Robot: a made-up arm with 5 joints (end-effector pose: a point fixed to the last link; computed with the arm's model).
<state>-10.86 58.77 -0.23 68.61 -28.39</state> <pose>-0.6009 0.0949 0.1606 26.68 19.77 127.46</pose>
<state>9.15 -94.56 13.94 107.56 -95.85</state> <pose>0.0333 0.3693 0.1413 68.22 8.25 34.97</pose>
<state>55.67 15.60 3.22 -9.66 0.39</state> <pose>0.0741 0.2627 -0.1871 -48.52 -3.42 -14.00</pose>
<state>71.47 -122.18 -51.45 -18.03 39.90</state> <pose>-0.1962 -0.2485 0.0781 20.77 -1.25 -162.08</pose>
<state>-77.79 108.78 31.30 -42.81 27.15</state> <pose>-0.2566 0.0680 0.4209 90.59 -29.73 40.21</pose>
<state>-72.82 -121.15 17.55 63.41 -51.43</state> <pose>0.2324 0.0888 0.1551 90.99 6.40 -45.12</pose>
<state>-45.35 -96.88 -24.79 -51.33 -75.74</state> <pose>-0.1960 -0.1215 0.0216 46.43 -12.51 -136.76</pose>
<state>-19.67 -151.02 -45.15 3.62 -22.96</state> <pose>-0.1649 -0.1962 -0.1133 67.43 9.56 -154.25</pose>
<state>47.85 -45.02 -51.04 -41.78 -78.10</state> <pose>0.0006 -0.0096 0.1884 13.04 -44.00 -71.46</pose>
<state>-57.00 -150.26 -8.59 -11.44 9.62</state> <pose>-0.2810 -0.0261 -0.2353 9.30 93.40 -149.53</pose>
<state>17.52 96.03 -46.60 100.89 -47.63</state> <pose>-0.3542 0.0643 0.4535 -12.86 -130.90 -91.93</pose>
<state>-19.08 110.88 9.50 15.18 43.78</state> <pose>-0.5367 0.2440 0.0294 3.40 -46.38 81.57</pose>
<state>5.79 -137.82 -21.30 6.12 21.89</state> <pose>-0.1196 -0.2514 -0.0559 16.61 26.86 -151.55</pose>
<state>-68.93 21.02 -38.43 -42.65 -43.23</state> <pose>0.0687 0.2243 0.2115 87.73 33.76 -2.41</pose>
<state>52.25 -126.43 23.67 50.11 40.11</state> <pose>0.1098 -0.2161 0.2059 -87.02 -26.99 -123.15</pose>
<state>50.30 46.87 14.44 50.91 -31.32</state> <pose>-0.5175 0.3149 -0.0492 -7.53 48.19 79.17</pose>
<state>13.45 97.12 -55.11 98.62 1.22</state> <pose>-0.4318 -0.0755 0.4418 8.17 -101.16 -145.59</pose>
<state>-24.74 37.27 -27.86 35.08 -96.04</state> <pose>-0.2023 0.2254 0.3200 112.09 61.23 81.22</pose>
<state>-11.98 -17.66 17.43 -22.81 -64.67</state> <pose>-0.0166 0.1478 0.2962 65.04 -43.41 -14.32</pose>
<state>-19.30 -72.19 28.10 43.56 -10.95</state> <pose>0.2262 0.3131 0.1192 8.49 -13.47 -34.65</pose>
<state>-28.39 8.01 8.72 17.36 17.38</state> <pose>-0.0574 0.4823 0.2272 18.94 -7.43 4.45</pose>
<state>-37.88 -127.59 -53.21 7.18 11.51</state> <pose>0.0361 0.0309 -0.2454 68.39 87.33 -108.20</pose>
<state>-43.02 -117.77 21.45 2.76 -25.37</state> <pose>0.0677 -0.1528 0.0082 19.98 0.36 -110.19</pose>
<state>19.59 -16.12 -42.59 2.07 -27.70</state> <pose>0.1165 0.3011 -0.0751 15.83 30.46 -33.82</pose>
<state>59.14 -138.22 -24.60 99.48 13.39</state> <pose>0.3477 0.1238 0.0969 -38.37 -27.67 -58.91</pose>
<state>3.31 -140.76 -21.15 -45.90 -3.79</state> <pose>-0.4211 -0.0682 -0.0125 -16.08 -2.52 158.76</pose>
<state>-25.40 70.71 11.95 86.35 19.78</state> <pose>-0.6212 0.0330 -0.1098 7.06 -59.36 123.25</pose>
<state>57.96 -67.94 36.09 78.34 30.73</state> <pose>0.1824 0.0006 -0.2924 -113.52 -18.66 -19.09</pose>
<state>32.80 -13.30 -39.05 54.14 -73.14</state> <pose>-0.0292 0.4373 0.0871 67.14 43.45 14.01</pose>
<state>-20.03 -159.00 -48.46 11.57 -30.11</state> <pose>-0.1801 -0.2192 -0.0772 74.36 -8.23 -153.14</pose>
